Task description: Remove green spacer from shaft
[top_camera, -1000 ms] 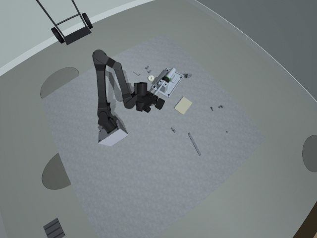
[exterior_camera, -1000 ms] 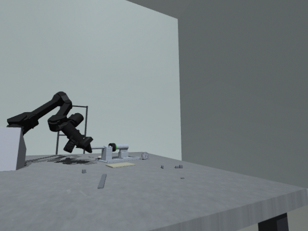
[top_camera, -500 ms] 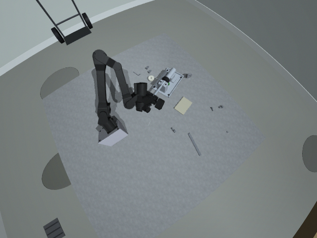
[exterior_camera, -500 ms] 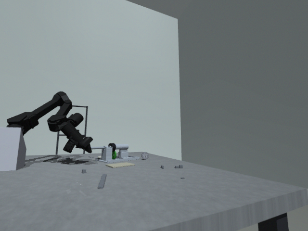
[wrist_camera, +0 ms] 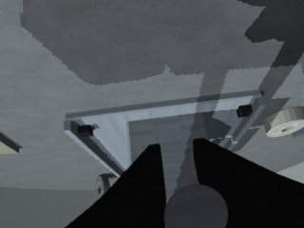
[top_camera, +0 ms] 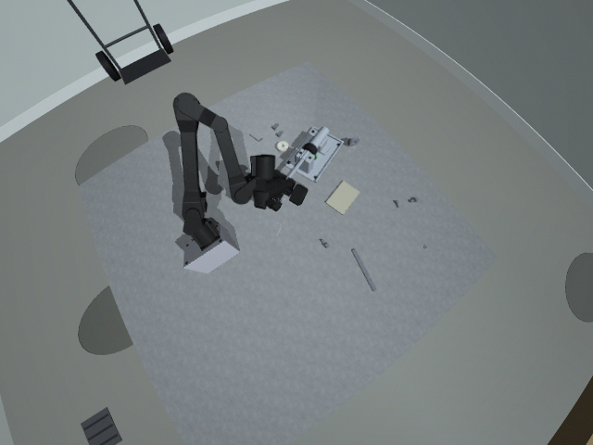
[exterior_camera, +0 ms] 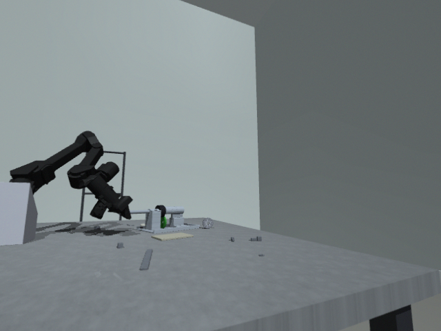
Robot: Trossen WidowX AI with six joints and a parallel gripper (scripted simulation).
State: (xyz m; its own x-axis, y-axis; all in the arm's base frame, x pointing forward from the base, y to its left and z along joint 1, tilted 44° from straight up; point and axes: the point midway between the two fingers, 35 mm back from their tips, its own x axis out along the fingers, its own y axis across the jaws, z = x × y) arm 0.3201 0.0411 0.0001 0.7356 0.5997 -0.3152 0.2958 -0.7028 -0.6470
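Right now the grey shaft is 5 cm ahead of my gripper tip, 2 cm to the left of it and 2 cm above it. Also, from my gripper tip: green spacer (14 cm ahead, 4 cm to the left, 2 cm below); white ring (16 cm to the left, 9 cm ahead, 5 cm below); dark spacer (12 cm ahead, 4 cm to the left, 2 cm above).
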